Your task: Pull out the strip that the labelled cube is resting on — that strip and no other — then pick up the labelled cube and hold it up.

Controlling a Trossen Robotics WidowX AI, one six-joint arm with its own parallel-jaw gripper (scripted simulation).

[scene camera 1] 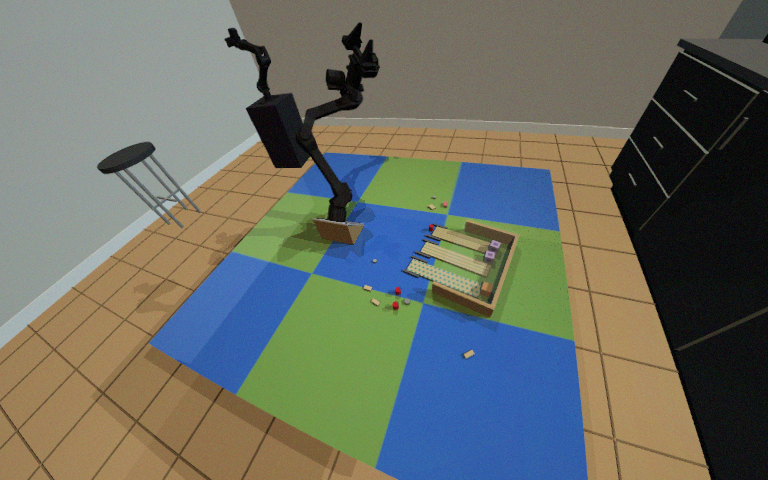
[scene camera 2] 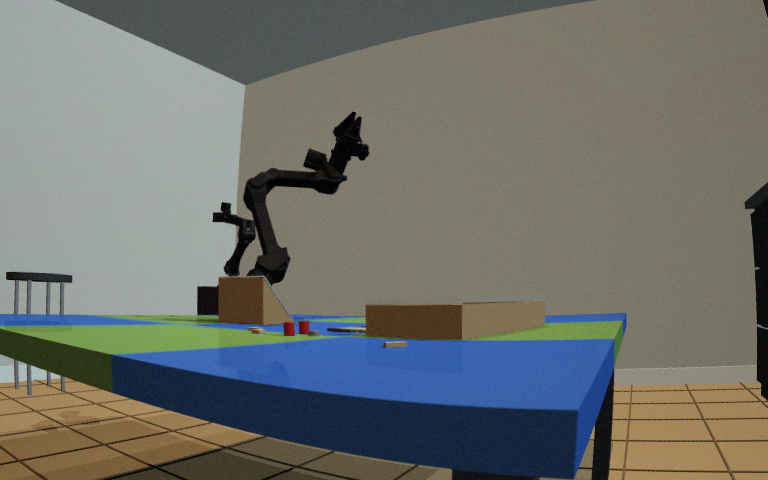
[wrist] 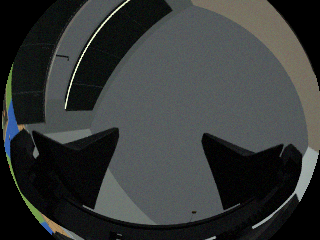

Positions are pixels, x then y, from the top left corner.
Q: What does my gripper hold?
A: Nothing.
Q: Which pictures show my gripper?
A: Scene camera 1, scene camera 2 and the wrist view: all of them.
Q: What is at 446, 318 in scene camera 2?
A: A wooden tray.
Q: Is my gripper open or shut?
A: Open.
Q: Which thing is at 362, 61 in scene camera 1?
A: My gripper.
